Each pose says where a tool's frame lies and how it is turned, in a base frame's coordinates. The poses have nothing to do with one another.
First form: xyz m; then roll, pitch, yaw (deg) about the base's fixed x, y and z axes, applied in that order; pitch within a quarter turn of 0, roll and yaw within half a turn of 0.
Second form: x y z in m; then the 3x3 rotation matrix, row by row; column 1 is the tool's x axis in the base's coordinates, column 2 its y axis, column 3 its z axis. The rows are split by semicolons. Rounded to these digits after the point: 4 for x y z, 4 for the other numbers.
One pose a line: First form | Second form
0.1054, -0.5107, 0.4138, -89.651, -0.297, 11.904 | 0.1054, -0.5107, 0.4138; 0.9785, 0.0038, -0.2063; 0.2063, 0.0070, 0.9785; 0.0052, -1.0000, 0.0061
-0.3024, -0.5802, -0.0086, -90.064, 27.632, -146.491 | -0.3024, -0.5802, -0.0086; -0.7387, 0.3861, 0.5525; -0.4891, 0.2570, -0.8335; -0.4638, -0.8859, -0.0010
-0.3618, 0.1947, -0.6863, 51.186, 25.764, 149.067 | -0.3618, 0.1947, -0.6863; -0.7725, -0.6127, 0.1668; 0.4629, -0.3635, 0.8084; -0.4347, 0.7017, 0.5645
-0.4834, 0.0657, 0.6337, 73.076, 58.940, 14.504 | -0.4834, 0.0657, 0.6337; 0.4995, 0.7205, 0.4810; 0.1292, 0.4871, -0.8637; -0.8566, 0.4936, 0.1502
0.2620, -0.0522, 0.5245, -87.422, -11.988, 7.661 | 0.2620, -0.0522, 0.5245; 0.9695, 0.1996, -0.1424; 0.1304, 0.0722, 0.9888; 0.2077, -0.9772, 0.0440
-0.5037, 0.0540, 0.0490, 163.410, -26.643, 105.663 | -0.5037, 0.0540, 0.0490; -0.2413, 0.9574, 0.1589; 0.8606, 0.1355, 0.4909; 0.4484, 0.2552, -0.8566
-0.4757, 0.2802, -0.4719, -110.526, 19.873, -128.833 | -0.4757, 0.2802, -0.4719; -0.5897, -0.0735, 0.8043; -0.7326, 0.4679, -0.4944; -0.3399, -0.8807, -0.3298
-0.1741, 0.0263, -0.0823, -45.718, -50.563, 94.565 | -0.1741, 0.0263, -0.0823; -0.0506, -0.7400, -0.6707; 0.6332, 0.4956, -0.5945; 0.7723, -0.4548, 0.4435
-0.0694, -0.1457, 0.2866, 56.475, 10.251, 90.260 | -0.0694, -0.1457, 0.2866; -0.0045, -0.5530, 0.8332; 0.9840, 0.1458, 0.1021; -0.1780, 0.8203, 0.5435
